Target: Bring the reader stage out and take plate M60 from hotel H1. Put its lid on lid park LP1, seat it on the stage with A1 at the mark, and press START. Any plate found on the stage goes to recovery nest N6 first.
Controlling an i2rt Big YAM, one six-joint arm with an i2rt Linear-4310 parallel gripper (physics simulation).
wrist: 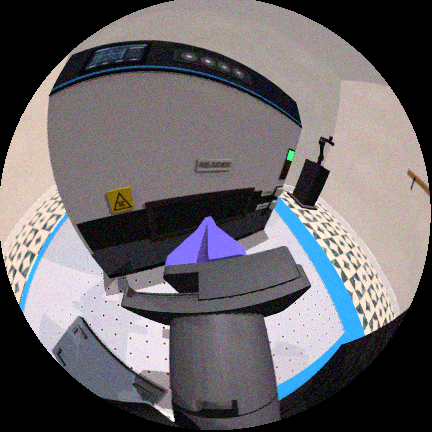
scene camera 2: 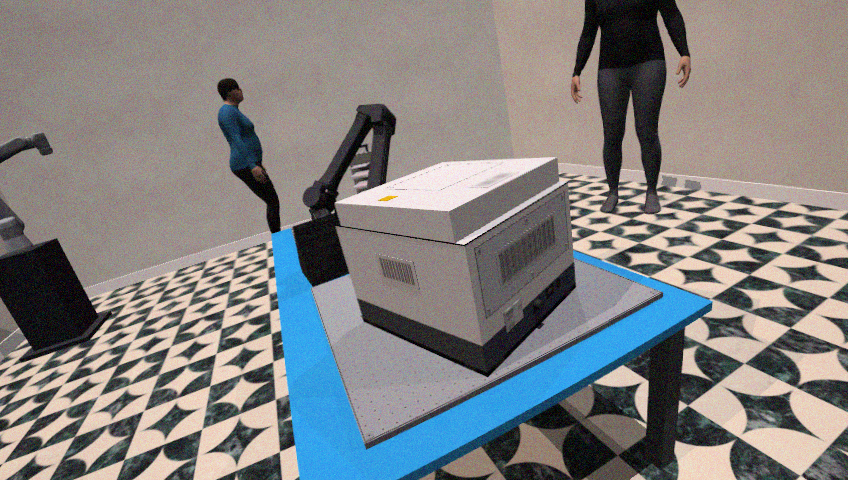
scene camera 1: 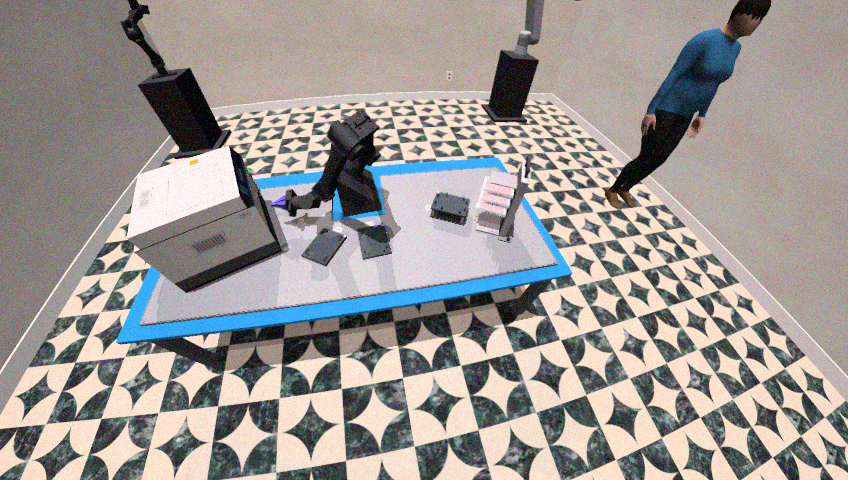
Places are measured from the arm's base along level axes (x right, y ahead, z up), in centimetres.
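Pixels of known places: gripper, fingertip midpoint: [wrist: 208, 221] [scene camera 1: 271, 205]; arm's base, origin of the base link: [scene camera 2: 328, 231] [scene camera 1: 350, 171].
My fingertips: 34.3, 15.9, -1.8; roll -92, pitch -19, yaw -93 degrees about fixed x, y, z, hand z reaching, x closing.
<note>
Ahead of a thing's pixels: the offset from my fingertips to its middle, as dx, dy, dz. "*": to the spot under its first point.
The white reader @(+22.1, +7.0, +4.4) [scene camera 1: 199, 223] [scene camera 2: 416, 267] [wrist: 150, 125] stands at the table's left end in scene camera 1. Its dark front slot @(* +3.3, +1.7, -1.9) [wrist: 192, 215] shows no extended stage. A screen [wrist: 117, 55] and round buttons @(* +4.3, +2.3, +17.6) [wrist: 207, 61] line its upper front; their labels are unreadable. A status light @(* +10.4, -15.9, +8.1) [wrist: 290, 155] glows green. My gripper [scene camera 1: 273, 204] [wrist: 208, 221] is shut and empty, its purple fingertips pointing at the reader's lower front; scene camera 2 hides it behind the reader. Pinkish plates @(-94.6, +12.7, +4.7) [scene camera 1: 496, 200] sit stacked in a white rack at the right; M60 cannot be told apart.
Two flat dark holders @(* -21.2, +17.4, -10.5) [scene camera 1: 324, 246] @(* -42.5, +18.2, -10.7) [scene camera 1: 375, 242] lie on the board in front of my arm base. A raised dark stand [scene camera 1: 450, 205] is left of the rack. A tall grey post @(* -98.9, +22.8, +6.6) [scene camera 1: 515, 208] stands beside the plates. A person in blue [scene camera 1: 693, 74] [scene camera 2: 239, 136] stands beyond the table.
</note>
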